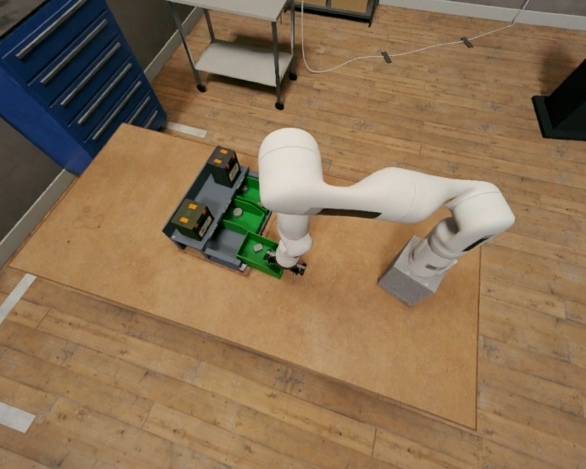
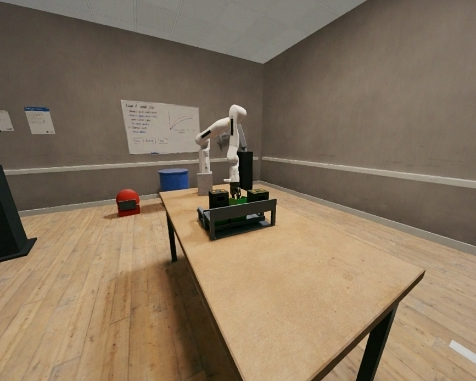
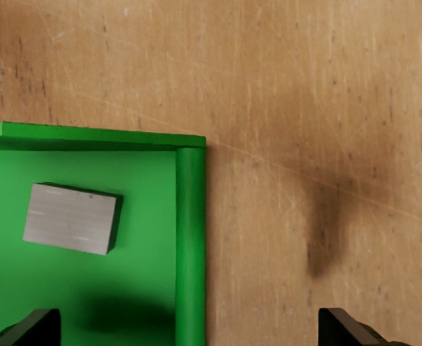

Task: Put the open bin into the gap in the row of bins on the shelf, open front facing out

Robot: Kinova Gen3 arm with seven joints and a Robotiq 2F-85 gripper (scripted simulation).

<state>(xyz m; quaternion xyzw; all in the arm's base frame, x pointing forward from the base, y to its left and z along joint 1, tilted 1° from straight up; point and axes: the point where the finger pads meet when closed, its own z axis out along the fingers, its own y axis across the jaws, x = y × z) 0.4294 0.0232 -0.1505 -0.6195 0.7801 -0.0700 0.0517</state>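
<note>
Right now the grey part is 11 cm ahead of my hand, 6 cm to the right of it and 1 cm below it. Round my hand: grey shelf (23 cm ahead, 18 cm to the right, 3 cm above).
</note>
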